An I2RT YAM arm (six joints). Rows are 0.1 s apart.
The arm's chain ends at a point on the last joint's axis. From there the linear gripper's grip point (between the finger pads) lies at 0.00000 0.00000 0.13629 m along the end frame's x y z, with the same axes.
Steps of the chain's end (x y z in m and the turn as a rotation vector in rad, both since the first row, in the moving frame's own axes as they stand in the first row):
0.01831 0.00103 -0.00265 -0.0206 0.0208 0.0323
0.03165 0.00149 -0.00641 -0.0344 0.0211 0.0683
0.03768 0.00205 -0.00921 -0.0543 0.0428 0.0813
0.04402 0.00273 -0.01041 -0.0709 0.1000 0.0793
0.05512 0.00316 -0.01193 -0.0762 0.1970 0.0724
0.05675 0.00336 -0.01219 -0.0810 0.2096 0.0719
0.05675 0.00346 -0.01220 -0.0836 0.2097 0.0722
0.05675 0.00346 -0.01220 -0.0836 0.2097 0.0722
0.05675 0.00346 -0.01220 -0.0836 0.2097 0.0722
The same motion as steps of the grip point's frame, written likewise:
0.02110 0.00388 -0.00271 -0.0206 0.0208 0.0323
0.03436 0.00627 -0.00652 -0.0344 0.0211 0.0683
0.04320 0.00967 -0.00954 -0.0543 0.0428 0.0813
0.05722 0.01290 -0.01143 -0.0709 0.1000 0.0793
0.08137 0.01443 -0.01496 -0.0762 0.1970 0.0724
0.08466 0.01532 -0.01561 -0.0810 0.2096 0.0719
0.08465 0.01577 -0.01566 -0.0836 0.2097 0.0722
0.08465 0.01577 -0.01566 -0.0836 0.2097 0.0722
0.08465 0.01577 -0.01566 -0.0836 0.2097 0.0722

